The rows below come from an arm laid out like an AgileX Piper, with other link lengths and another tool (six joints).
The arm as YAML. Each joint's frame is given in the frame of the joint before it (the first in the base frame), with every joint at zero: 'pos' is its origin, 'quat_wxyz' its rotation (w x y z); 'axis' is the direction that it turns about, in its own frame. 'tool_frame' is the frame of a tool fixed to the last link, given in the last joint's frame.
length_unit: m
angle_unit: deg
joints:
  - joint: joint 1
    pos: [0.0, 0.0, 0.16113]
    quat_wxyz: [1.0, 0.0, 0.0, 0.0]
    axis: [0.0, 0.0, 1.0]
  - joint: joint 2
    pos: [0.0, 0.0, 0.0]
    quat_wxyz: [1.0, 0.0, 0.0, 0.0]
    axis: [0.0, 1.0, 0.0]
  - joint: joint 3
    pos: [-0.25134, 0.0, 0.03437]
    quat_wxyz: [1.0, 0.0, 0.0, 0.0]
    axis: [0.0, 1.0, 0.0]
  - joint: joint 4
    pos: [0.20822, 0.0, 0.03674]
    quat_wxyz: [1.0, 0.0, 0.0, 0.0]
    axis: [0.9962, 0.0, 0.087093]
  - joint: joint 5
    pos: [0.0, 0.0, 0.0]
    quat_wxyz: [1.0, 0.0, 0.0, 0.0]
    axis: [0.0, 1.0, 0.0]
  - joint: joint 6
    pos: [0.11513, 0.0, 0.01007]
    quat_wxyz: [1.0, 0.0, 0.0, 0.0]
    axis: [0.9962, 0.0, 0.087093]
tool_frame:
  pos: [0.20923, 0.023, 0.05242]
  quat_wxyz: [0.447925, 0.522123, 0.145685, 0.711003]
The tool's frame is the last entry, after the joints.
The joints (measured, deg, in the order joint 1, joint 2, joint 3, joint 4, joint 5, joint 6), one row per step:
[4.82, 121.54, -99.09, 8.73, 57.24, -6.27]
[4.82, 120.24, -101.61, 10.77, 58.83, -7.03]
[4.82, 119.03, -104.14, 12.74, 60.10, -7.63]
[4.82, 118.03, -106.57, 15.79, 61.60, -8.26]
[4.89, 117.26, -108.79, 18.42, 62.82, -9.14]
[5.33, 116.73, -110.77, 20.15, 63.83, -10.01]
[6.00, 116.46, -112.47, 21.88, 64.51, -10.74]
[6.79, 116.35, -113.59, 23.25, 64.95, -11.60]
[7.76, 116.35, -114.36, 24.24, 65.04, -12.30]
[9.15, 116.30, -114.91, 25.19, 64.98, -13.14]
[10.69, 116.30, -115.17, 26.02, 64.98, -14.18]
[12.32, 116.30, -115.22, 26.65, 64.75, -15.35]
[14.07, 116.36, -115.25, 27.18, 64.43, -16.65]
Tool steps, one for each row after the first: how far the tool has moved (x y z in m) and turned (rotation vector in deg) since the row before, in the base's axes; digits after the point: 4 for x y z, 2 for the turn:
[0.0089, 0.0112, 0.0249, 2.01, -2.20, 0.43]
[0.0091, 0.0108, 0.0257, 2.00, -2.44, 0.41]
[0.0054, 0.0157, 0.0254, 3.01, -1.86, 0.50]
[0.0039, 0.0144, 0.0230, 2.47, -1.85, 0.98]
[0.0017, 0.0134, 0.0187, 1.54, -1.68, 1.45]
[0.0004, 0.0150, 0.0157, 1.56, -1.42, 1.53]
[-0.0017, 0.0141, 0.0105, 1.10, -1.01, 1.71]
[-0.0021, 0.0136, 0.0074, 0.78, -0.85, 1.62]
[-0.0044, 0.0169, 0.0068, 0.69, -0.88, 2.09]
[-0.0069, 0.0174, 0.0039, 0.44, -0.60, 2.41]
[-0.0073, 0.0170, 0.0027, 0.22, -0.70, 2.48]
[-0.0081, 0.0173, 0.0020, 0.09, -0.79, 2.65]

